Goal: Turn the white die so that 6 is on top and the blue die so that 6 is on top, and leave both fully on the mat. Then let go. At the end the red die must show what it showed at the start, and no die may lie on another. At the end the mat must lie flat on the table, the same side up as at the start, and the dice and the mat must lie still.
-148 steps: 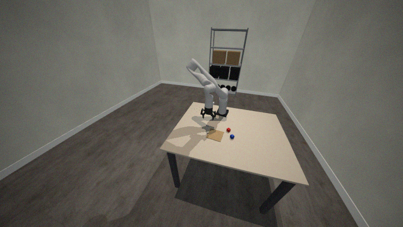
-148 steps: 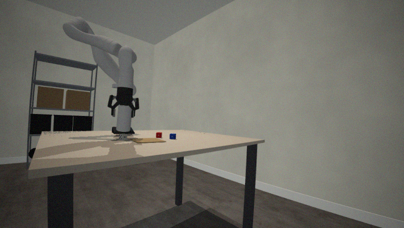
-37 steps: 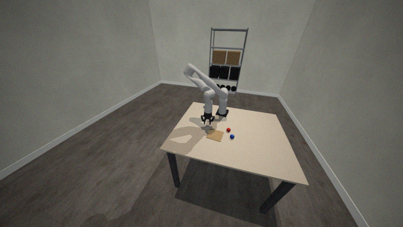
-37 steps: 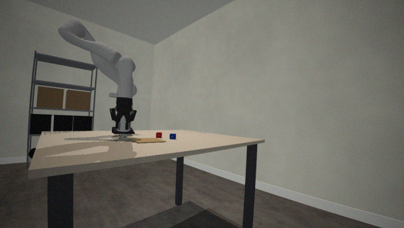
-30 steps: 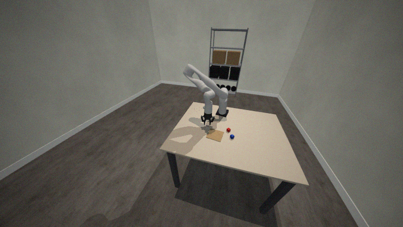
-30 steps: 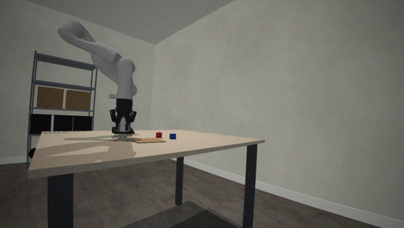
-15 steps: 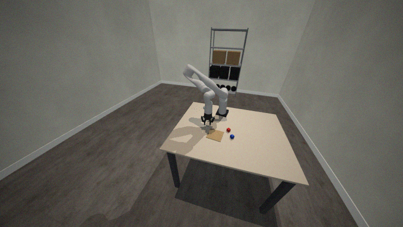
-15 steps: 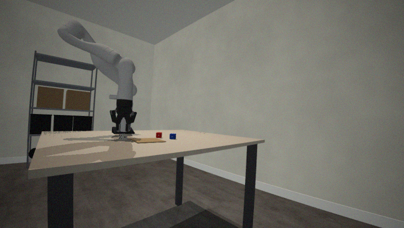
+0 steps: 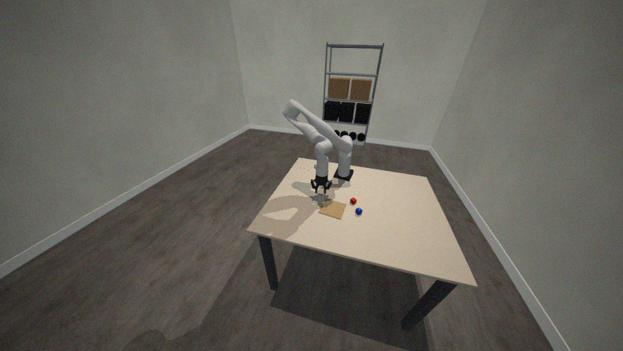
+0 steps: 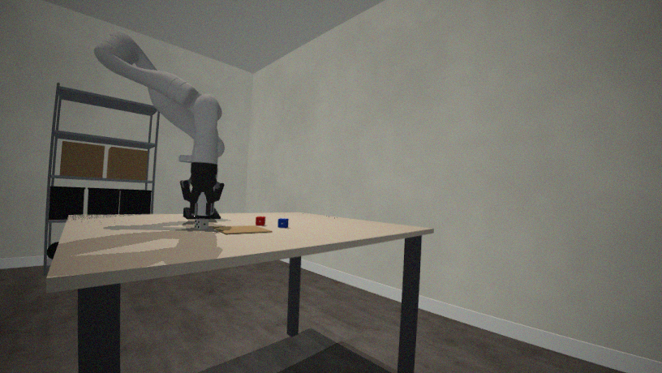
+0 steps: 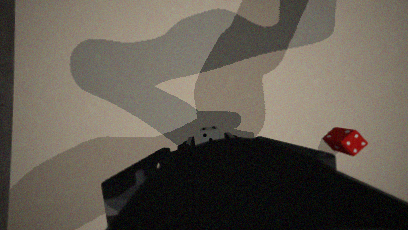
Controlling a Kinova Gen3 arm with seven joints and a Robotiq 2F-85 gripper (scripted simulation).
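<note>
Right now the white die is 40 mm below my hand. From my hand the other things lie so: tan mat (70 mm ahead, 100 mm to the left, 60 mm below); then blue die (50 mm ahead, 260 mm to the left, 40 mm below); then red die (30 mm behind, 220 mm to the left, 40 mm below).
</note>
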